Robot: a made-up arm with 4 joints.
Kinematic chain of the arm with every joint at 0, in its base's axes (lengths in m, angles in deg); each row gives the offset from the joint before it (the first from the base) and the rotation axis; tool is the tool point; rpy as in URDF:
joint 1: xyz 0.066 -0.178 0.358 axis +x
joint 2: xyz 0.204 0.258 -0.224 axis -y
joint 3: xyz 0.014 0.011 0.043 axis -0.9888 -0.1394 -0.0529
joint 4: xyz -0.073 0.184 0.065 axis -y
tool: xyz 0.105 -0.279 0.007 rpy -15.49 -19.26 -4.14
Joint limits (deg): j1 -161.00..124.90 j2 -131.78..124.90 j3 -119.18..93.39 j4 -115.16..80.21
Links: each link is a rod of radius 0.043 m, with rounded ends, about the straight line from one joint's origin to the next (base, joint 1, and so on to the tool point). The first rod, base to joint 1, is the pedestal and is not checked.
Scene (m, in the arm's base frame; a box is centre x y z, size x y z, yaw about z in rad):
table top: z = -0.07
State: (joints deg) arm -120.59 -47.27 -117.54 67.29
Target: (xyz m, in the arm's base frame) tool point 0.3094 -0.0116 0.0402
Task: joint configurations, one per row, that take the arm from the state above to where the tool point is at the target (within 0.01 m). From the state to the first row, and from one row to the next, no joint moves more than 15 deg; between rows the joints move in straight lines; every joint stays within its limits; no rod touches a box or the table.
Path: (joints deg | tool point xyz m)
1: -105.91 -41.58 -116.15 62.42 | 0.1979 -0.5186 0.2895
2: -91.23 -35.89 -114.77 57.54 | 0.2149 -0.4981 0.2038
3: -76.55 -30.21 -113.38 52.67 | 0.2323 -0.4529 0.1242
4: -61.87 -24.52 -112.00 47.80 | 0.2496 -0.3851 0.0585
5: -47.20 -18.83 -110.61 42.92 | 0.2664 -0.2997 0.0136
6: -32.52 -13.14 -109.23 38.05 | 0.2822 -0.2033 -0.0057
7: -17.84 -7.45 -107.84 33.18 | 0.2966 -0.1044 0.0033
8: -3.16 -1.76 -106.46 28.30 | 0.3094 -0.0116 0.0402

